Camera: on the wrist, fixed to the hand. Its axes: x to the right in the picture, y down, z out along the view.
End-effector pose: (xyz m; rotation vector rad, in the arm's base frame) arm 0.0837 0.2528 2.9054 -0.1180 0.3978 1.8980
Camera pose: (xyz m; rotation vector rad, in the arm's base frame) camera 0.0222 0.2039 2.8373 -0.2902 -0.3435 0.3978
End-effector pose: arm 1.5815 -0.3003 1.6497 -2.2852 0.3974 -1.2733
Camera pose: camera 1.5051 -0.3706 1.6547 2.0833 1.1238 0.8706
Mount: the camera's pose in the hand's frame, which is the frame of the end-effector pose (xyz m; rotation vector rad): -0.0031 0.0573 -0.0867 -0.4550 -0.3406 -1.5578
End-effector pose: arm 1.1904 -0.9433 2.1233 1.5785 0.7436 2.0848
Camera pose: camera 1.1071 -1.0034 2.1392 0.5742 0.8324 0.7019
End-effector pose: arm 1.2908 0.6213 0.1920 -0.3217 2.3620 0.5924
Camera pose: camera 1.2237 0.6283 0.2711 -1.8027 1.0404 0.2971
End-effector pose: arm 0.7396 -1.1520 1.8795 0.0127 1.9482 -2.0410
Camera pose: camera 0.7376 -1.0679 1.8184 1.6320 -1.5633 1.2196
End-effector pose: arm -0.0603 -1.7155 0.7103 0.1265 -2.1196 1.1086
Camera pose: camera -0.0323 -1.6158 0.7011 1.4859 -1.6592 -0.3381
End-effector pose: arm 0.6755 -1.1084 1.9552 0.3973 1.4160 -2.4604
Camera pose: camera 0.7080 -1.0604 1.8689 1.0214 -1.4632 1.4994
